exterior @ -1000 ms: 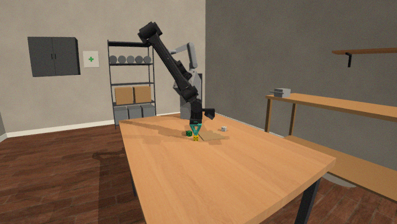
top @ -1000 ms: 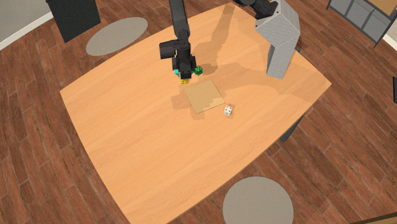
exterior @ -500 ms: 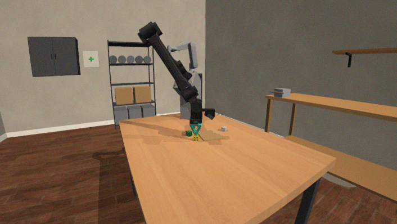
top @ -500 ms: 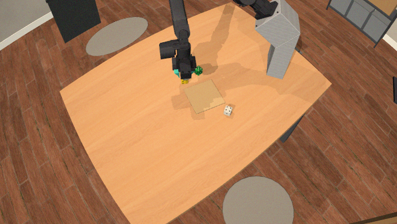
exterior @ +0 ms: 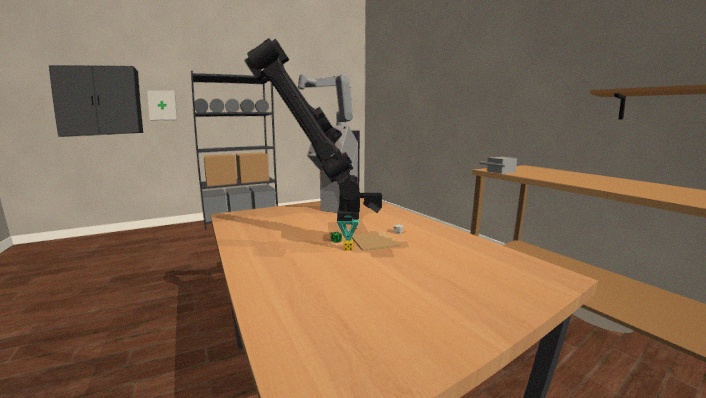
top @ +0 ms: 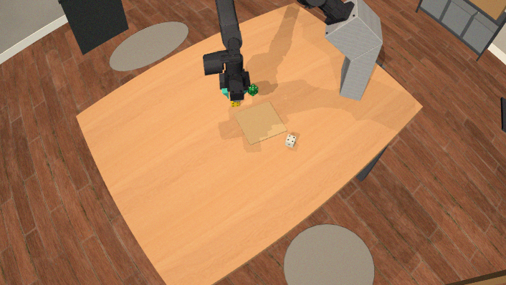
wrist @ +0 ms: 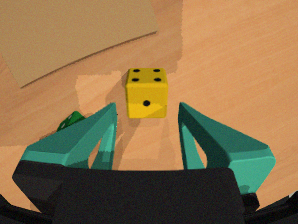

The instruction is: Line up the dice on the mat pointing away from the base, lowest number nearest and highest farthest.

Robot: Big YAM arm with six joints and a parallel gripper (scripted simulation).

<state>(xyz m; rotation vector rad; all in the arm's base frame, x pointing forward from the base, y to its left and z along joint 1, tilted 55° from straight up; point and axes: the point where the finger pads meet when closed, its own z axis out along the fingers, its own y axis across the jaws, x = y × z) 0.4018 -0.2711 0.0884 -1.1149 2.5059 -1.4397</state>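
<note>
Now: the yellow die 30 mm below my hand. From my hand the other things lie so: green die (80 mm behind, 30 mm to the left, 30 mm below); then tan mat (20 mm ahead, 120 mm to the left, 40 mm below); then white die (50 mm ahead, 250 mm to the left, 30 mm below).
</note>
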